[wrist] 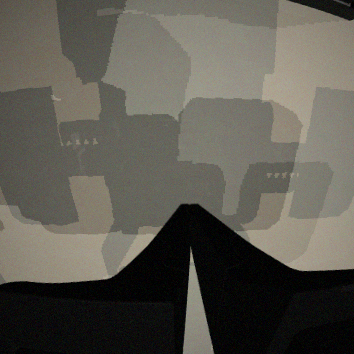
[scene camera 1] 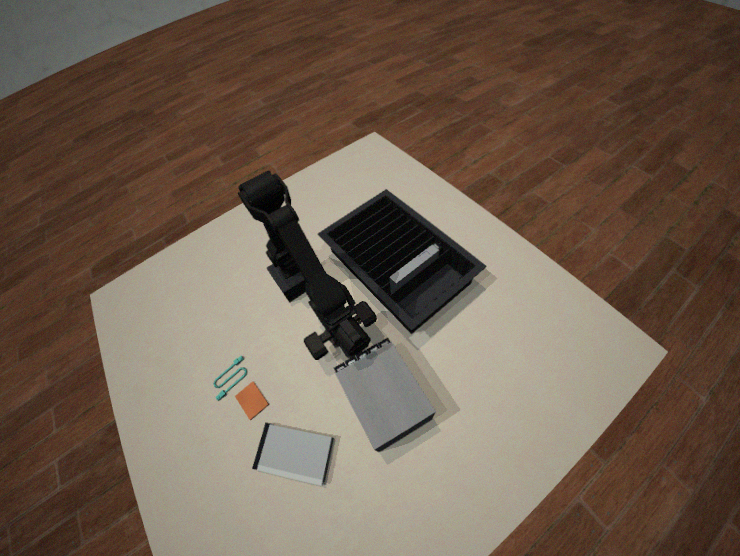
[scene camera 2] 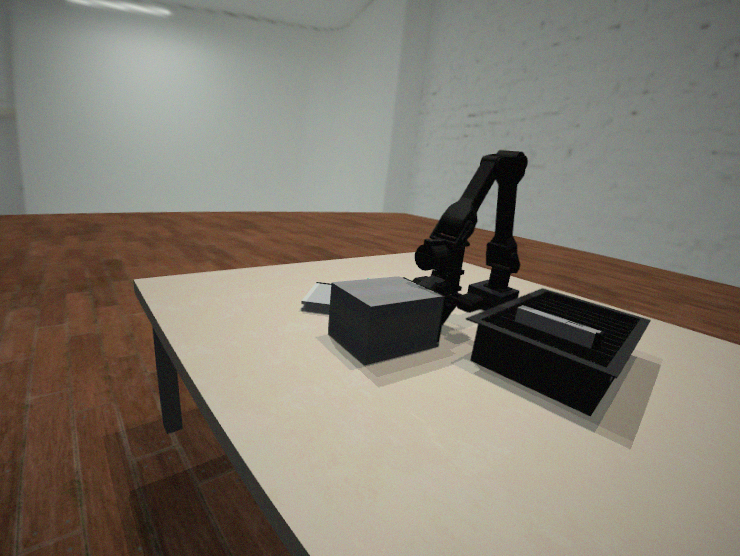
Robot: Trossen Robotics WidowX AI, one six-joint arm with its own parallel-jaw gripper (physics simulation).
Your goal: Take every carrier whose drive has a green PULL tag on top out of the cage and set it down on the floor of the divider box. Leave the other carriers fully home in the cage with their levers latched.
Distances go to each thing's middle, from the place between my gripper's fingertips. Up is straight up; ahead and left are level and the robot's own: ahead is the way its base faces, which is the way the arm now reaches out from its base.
Scene:
Right now my hand is 260 mm to the right of the black divider box [scene camera 2: 577, 376], 110 mm past it and 30 mm below it. Round my hand: grey flat drive [scene camera 1: 299, 455] (250 mm to the right, 170 mm ahead, 10 mm above).

